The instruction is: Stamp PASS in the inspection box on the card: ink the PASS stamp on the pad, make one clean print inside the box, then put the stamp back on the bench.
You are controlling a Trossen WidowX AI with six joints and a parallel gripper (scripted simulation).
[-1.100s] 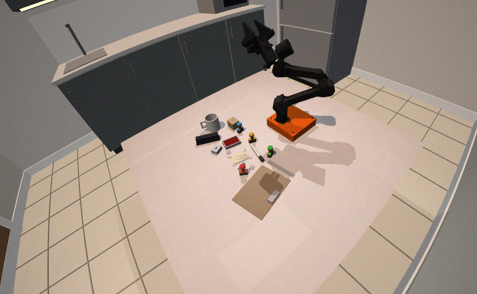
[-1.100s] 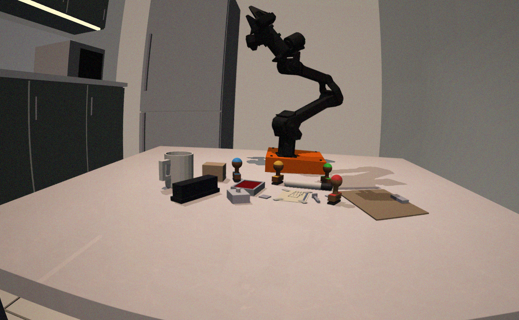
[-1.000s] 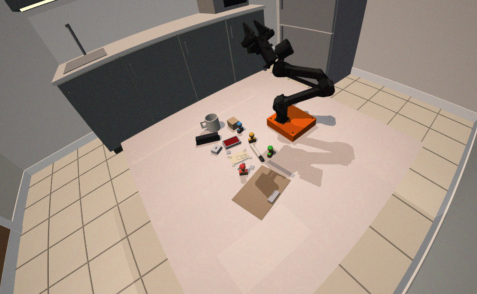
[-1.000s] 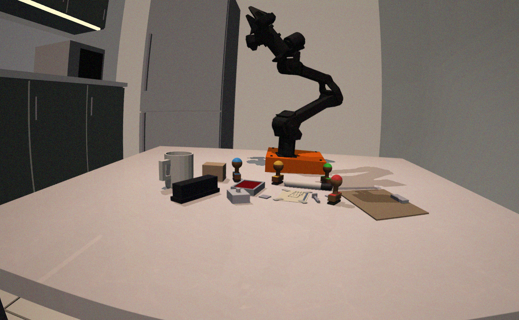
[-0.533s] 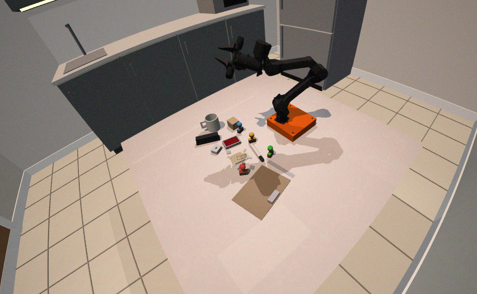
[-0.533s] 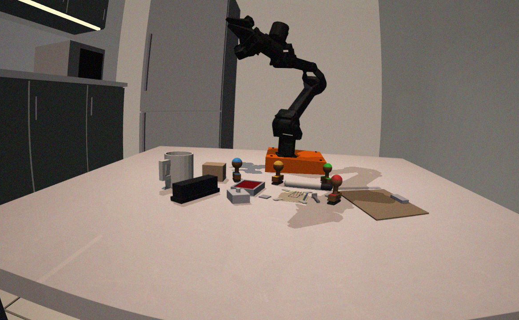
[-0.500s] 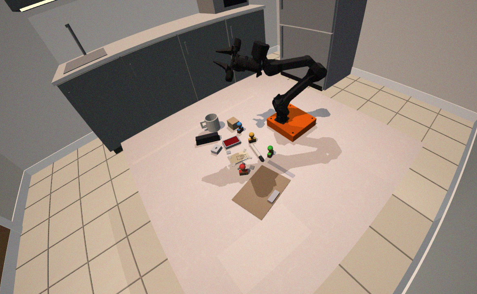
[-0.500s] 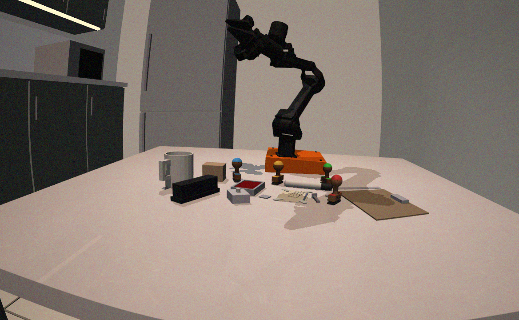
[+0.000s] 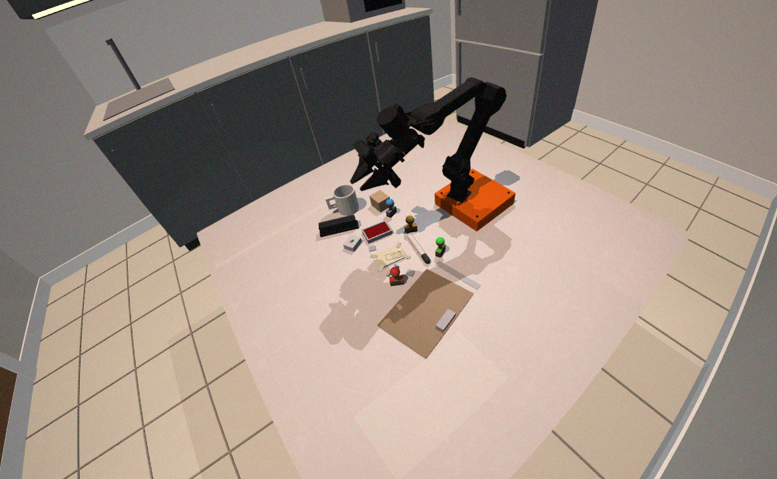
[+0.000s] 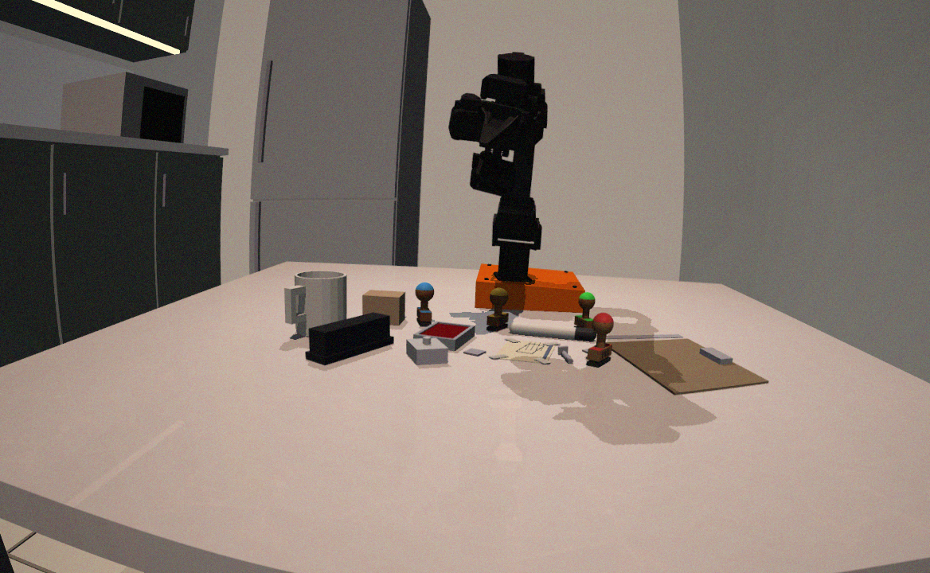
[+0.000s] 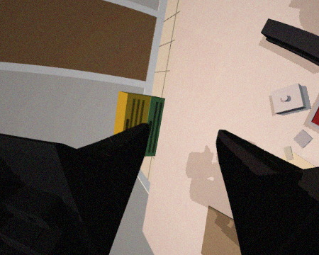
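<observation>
Now: gripper tip 23 cm above the green-knobbed stamp, 19 cm to the right of it and 12 cm past it. The rest, counted from my gripper tip: cream card (26 cm below, 7 cm to the left, 1 cm behind); then red ink pad (25 cm below, 6 cm behind, 3 cm to the right); then small grey block (24 cm below, 6 cm to the right, 3 cm ahead).
</observation>
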